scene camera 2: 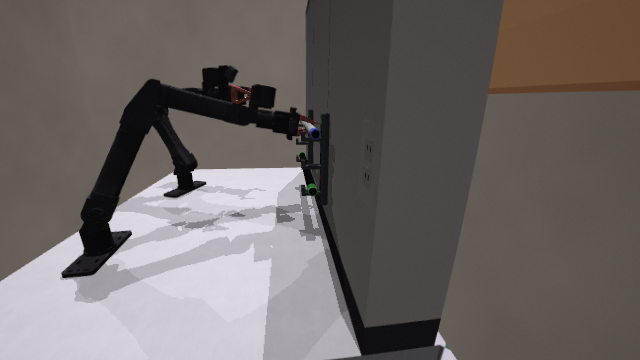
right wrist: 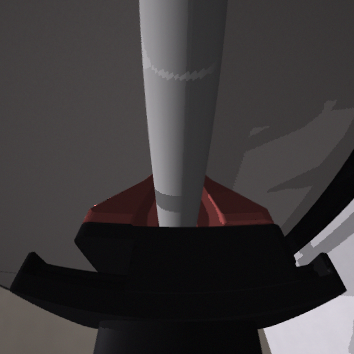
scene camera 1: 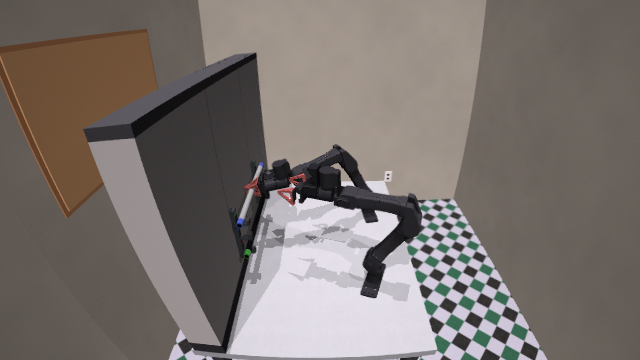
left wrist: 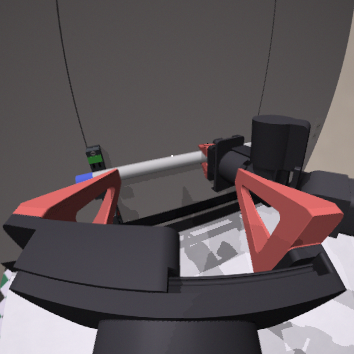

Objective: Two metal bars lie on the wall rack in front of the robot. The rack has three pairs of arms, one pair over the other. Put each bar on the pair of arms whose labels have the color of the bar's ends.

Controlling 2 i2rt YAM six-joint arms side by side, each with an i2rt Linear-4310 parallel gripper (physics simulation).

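Frame: origin at the left arm's base, x ahead, y left, z up, level; centimetres.
Where they show: left gripper, between the fingertips: (scene camera 1: pixel 283 185) (left wrist: pixel 177 175); right gripper, between the fingertips: (scene camera 2: pixel 318 127) (scene camera 1: pixel 244 190) (left wrist: pixel 200 149); left arm's base, origin of its link: (scene camera 2: pixel 186 189) (scene camera 1: pixel 373 279); right arm's base, origin of its link: (scene camera 2: pixel 101 252) (scene camera 1: pixel 368 211).
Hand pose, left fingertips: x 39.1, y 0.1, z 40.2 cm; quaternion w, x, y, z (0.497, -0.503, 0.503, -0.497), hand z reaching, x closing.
Observation:
Each offset is from my left fingertips to the top centre of the thing. "spot": to the spot under its first point. Level surfaces: height alone.
A grey bar with blue ends {dx +19.8, dy -5.2, dz -8.3 cm} (scene camera 1: pixel 248 201) (scene camera 2: pixel 315 133) (left wrist: pixel 160 165) (right wrist: pixel 182 100) lies level at the top arms of the rack (scene camera 2: pixel 325 165) (left wrist: pixel 93 150), beside a green label {spot: dx +14.1, dy +15.0, dz -6.9 cm} (left wrist: pixel 95 159). My right gripper (scene camera 1: pixel 253 187) (scene camera 2: pixel 307 126) (left wrist: pixel 200 149) (right wrist: pixel 177 174) is shut on this bar, between its ends. The bar with green ends (scene camera 1: pixel 247 253) (scene camera 2: pixel 312 189) lies on the lowest arms. Blue and red labels show small at the middle and lowest levels in scene camera 2. My left gripper (scene camera 1: pixel 292 187) (scene camera 2: pixel 241 94) (left wrist: pixel 177 175) is open and empty, back from the wall.
The dark wall panel (scene camera 1: pixel 185 200) (scene camera 2: pixel 350 100) stands behind the rack. The white table {dz -40.2 cm} (scene camera 1: pixel 325 320) (scene camera 2: pixel 200 310) lies below both arms. In scene camera 1 the left arm's wrist is close to the right arm's and partly covers it.

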